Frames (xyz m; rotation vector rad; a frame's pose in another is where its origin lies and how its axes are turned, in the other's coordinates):
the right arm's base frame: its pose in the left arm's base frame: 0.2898 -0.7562 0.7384 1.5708 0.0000 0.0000
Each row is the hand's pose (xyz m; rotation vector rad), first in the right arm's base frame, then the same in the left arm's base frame.
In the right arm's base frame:
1: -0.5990 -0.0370 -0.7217 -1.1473 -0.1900 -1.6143
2: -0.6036 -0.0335 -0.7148 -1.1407 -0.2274 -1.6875
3: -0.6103 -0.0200 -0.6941 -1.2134 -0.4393 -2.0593
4: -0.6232 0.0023 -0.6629 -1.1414 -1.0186 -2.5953
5: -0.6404 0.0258 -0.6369 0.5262 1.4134 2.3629
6: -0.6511 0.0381 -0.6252 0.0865 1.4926 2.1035
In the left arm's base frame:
1: -0.3092 -0.0345 0.7014 0.0952 0.9358 -1.1855
2: -0.3138 -0.0414 0.7049 0.0687 0.9577 -1.2559
3: -0.3205 -0.0621 0.7184 -0.1983 1.0340 -1.5948
4: -0.3334 -0.0933 0.7407 -0.5850 0.9741 -2.2326
5: -0.3506 -0.1193 0.7642 -0.7793 0.7362 -2.9280
6: -0.3613 -0.1310 0.7765 0.6198 -0.4563 2.6859

